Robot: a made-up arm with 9 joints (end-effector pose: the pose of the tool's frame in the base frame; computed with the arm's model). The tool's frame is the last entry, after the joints.
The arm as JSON. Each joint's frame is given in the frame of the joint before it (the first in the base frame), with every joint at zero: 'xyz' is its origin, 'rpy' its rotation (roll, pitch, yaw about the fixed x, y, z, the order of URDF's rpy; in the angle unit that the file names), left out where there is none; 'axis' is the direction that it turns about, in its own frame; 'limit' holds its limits. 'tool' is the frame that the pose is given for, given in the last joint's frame.
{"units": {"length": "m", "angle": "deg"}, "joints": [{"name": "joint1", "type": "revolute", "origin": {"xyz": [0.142, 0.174, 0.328]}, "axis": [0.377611, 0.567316, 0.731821], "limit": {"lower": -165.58, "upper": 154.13}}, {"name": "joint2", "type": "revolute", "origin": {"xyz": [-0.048, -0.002, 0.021]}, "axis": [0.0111, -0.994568, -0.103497], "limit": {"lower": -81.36, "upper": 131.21}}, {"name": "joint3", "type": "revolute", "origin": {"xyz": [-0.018, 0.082, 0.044]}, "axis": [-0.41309, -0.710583, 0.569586], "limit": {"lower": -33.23, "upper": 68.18}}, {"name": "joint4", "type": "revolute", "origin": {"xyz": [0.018, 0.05, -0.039]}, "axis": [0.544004, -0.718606, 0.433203], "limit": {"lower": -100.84, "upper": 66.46}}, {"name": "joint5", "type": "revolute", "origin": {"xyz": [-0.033, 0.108, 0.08]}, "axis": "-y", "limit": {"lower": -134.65, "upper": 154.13}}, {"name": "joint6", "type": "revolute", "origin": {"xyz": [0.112, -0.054, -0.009]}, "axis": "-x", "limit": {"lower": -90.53, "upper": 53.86}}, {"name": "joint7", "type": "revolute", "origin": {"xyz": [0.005, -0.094, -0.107]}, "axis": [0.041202, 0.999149, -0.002], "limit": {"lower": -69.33, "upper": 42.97}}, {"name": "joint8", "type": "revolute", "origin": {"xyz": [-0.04, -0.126, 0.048]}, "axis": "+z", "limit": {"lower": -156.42, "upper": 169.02}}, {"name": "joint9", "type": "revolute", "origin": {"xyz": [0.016, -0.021, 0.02]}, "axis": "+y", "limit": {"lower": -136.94, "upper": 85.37}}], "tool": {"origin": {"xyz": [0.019, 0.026, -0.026], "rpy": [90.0, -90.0, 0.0]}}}
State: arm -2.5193 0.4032 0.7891 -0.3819 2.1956 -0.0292 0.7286 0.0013 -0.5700
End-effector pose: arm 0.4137 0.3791 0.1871 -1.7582 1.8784 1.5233
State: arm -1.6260 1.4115 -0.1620 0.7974 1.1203 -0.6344 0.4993 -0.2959 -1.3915
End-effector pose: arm 0.0501 0.4225 0.2535 0.4524 -0.6370 -1.1516
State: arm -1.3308 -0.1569 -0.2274 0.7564 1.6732 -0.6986 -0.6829 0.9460 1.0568
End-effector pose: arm 0.1293 0.2642 0.5284 -1.9226 -0.8034 2.2321
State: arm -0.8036 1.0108 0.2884 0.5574 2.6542 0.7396 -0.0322 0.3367 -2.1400
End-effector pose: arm 0.1394 0.1220 0.2292 1.1122 -1.2880 1.5257
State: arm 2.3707 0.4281 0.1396 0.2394 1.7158 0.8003 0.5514 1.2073 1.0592
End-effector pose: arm 0.3115 -0.0069 0.2812 -2.7305 0.0735 -1.4613
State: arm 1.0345 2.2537 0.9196 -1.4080 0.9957 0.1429 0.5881 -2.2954 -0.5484
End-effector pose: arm -0.1679 0.1546 0.4191 -1.5814 -1.2381 -2.0035
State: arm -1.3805 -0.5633 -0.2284 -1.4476 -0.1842 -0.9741 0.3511 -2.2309 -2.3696
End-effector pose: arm 0.0830 0.3530 0.2825 0.0622 0.9754 -0.1062
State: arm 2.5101 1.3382 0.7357 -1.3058 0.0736 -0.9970 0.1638 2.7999 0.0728
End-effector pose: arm 0.1235 0.1724 0.3284 -0.6339 0.3331 -0.6911
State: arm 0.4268 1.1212 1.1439 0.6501 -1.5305 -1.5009 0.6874 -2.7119 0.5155
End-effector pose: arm 0.2565 0.1832 0.1765 0.1251 -0.9591 -0.6805
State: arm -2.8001 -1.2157 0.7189 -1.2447 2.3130 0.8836 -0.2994 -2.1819 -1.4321
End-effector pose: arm 0.3259 0.3673 0.4067 1.4492 -1.1161 -0.1773
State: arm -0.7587 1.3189 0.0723 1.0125 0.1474 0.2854 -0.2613 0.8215 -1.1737
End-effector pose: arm 0.0233 0.2386 0.3658 1.0082 -0.8552 -1.4379
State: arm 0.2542 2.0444 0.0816 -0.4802 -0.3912 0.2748 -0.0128 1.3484 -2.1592
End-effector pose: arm -0.0226 0.1627 0.3772 0.4151 0.7319 -1.3443
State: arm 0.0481 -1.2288 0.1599 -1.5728 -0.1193 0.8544 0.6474 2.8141 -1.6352
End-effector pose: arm 0.2479 0.3014 0.1693 1.0319 -0.7163 -1.0248
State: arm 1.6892 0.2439 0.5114 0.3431 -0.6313 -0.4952 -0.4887 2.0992 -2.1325
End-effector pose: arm 0.0939 0.1346 0.3112 -0.3673 0.7702 1.5086
